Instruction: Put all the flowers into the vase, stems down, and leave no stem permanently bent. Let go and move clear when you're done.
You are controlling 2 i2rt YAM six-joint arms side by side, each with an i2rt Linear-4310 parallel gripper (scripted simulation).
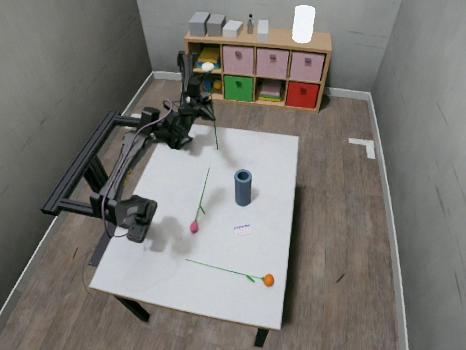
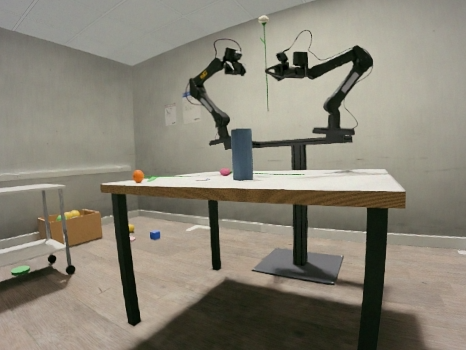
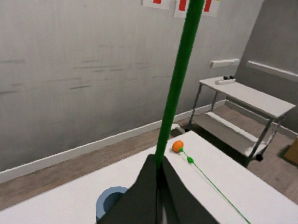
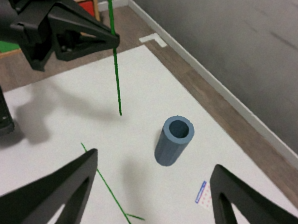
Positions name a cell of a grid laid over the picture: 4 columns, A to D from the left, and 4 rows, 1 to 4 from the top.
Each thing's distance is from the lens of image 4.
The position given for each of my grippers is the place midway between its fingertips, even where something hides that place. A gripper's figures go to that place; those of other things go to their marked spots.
my left gripper (image 4: B1): 0.26 m
my right gripper (image 4: C3): 0.11 m
